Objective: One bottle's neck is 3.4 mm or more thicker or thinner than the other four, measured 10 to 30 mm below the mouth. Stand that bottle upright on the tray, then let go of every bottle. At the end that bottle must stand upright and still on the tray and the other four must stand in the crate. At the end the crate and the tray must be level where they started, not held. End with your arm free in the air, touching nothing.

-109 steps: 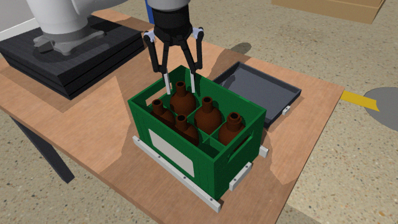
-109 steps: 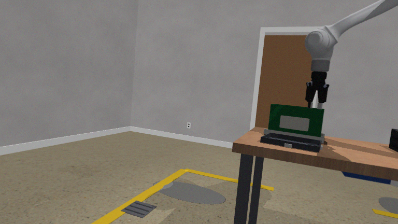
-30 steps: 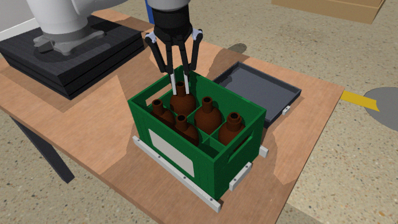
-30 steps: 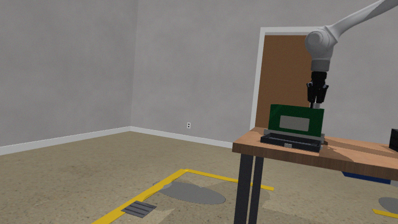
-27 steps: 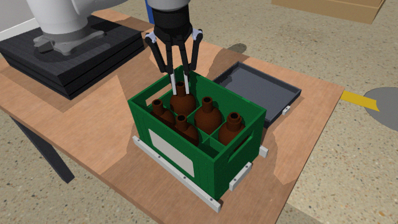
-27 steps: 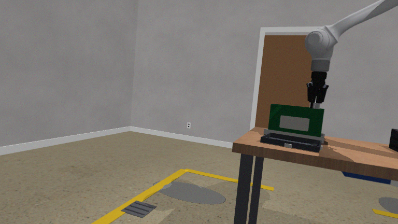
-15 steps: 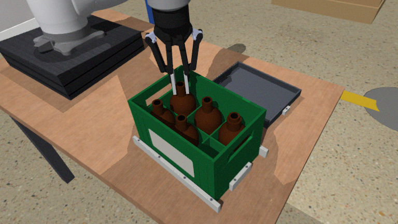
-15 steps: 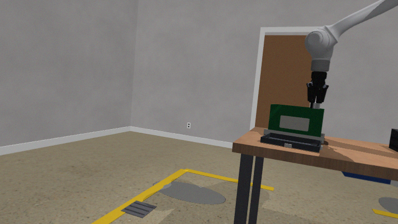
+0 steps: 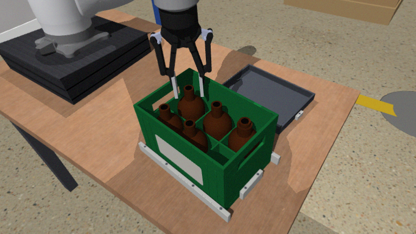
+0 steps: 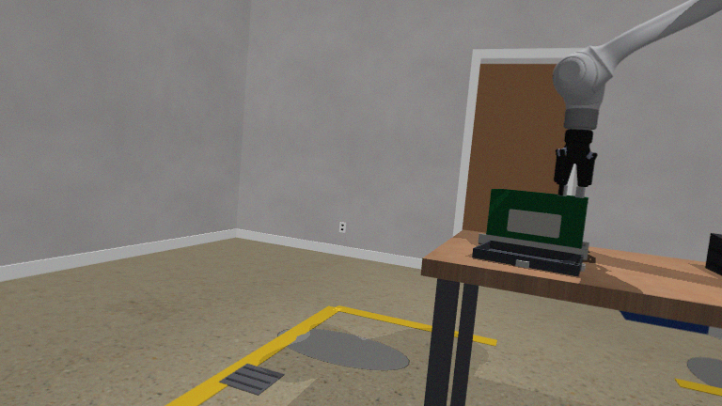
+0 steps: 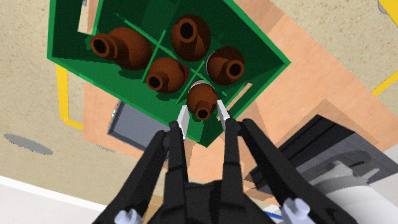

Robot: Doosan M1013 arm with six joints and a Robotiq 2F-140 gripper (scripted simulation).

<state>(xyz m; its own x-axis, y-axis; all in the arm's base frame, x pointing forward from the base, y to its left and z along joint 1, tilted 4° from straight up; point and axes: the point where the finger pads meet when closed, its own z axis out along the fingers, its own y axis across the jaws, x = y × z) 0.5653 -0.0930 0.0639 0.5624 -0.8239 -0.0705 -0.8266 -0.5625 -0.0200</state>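
Now: hand 9 cm above the crate, 8 cm short of it and 6 cm to the left of it. Round my hand: grey tray 22 cm to the left, 16 cm below, 11 cm ahead.
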